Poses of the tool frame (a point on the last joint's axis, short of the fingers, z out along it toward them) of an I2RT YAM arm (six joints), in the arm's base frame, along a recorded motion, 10 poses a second.
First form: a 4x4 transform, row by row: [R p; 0 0 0 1], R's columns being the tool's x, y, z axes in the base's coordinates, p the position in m. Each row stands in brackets.
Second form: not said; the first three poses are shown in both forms.
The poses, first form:
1: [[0.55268 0.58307 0.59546 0.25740], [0.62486 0.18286 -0.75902 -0.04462], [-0.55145 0.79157 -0.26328 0.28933], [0 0 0 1]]
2: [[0.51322 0.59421 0.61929 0.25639], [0.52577 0.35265 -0.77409 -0.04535], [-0.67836 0.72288 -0.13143 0.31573], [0 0 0 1]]
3: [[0.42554 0.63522 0.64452 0.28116], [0.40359 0.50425 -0.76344 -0.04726], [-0.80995 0.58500 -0.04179 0.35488], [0 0 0 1]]
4: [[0.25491 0.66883 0.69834 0.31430], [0.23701 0.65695 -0.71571 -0.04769], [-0.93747 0.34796 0.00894 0.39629], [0 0 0 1]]
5: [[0.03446 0.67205 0.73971 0.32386], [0.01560 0.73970 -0.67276 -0.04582], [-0.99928 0.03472 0.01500 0.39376], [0 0 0 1]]
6: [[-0.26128 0.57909 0.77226 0.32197], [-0.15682 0.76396 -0.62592 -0.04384], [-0.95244 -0.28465 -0.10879 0.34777], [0 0 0 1]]
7: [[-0.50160 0.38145 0.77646 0.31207], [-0.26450 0.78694 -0.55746 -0.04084], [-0.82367 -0.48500 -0.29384 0.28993], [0 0 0 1]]
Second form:
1:
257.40 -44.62 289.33
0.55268 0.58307 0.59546
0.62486 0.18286 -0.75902
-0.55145 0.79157 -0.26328

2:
256.39 -45.35 315.73
0.51322 0.59421 0.61929
0.52577 0.35265 -0.77409
-0.67836 0.72288 -0.13143

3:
281.16 -47.26 354.88
0.42554 0.63522 0.64452
0.40359 0.50425 -0.76344
-0.80995 0.58500 -0.04179

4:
314.30 -47.69 396.29
0.25491 0.66883 0.69834
0.23701 0.65695 -0.71571
-0.93747 0.34796 0.00894

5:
323.86 -45.82 393.76
0.03446 0.67205 0.73971
0.01560 0.73970 -0.67276
-0.99928 0.03472 0.01500

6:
321.97 -43.84 347.77
-0.26128 0.57909 0.77226
-0.15682 0.76396 -0.62592
-0.95244 -0.28465 -0.10879

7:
312.07 -40.84 289.93
-0.50160 0.38145 0.77646
-0.26450 0.78694 -0.55746
-0.82367 -0.48500 -0.29384

